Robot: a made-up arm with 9 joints. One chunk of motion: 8 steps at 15 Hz.
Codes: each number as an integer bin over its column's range. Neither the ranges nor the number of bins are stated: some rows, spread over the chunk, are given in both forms.
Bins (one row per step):
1: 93 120 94 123 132 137
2: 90 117 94 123 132 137
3: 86 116 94 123 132 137
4: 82 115 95 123 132 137
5: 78 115 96 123 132 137
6: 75 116 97 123 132 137
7: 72 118 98 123 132 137
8: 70 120 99 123 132 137
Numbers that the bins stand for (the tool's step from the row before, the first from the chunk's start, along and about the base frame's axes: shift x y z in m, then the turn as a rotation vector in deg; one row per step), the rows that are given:
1: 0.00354 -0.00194 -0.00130 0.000 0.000 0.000
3: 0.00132 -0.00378 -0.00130 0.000 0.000 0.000
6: -0.00218 -0.00378 -0.00029 0.000 0.000 0.000
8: -0.00376 -0.00194 0.00039 0.000 0.000 0.000
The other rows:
2: 0.00259 -0.00332 -0.00130 0.000 0.000 0.000
4: 0.00005 -0.00424 -0.00096 0.000 0.000 0.000
5: -0.00122 -0.00424 -0.00062 0.000 0.000 0.000
7: -0.00313 -0.00286 0.00005 0.000 0.000 0.000

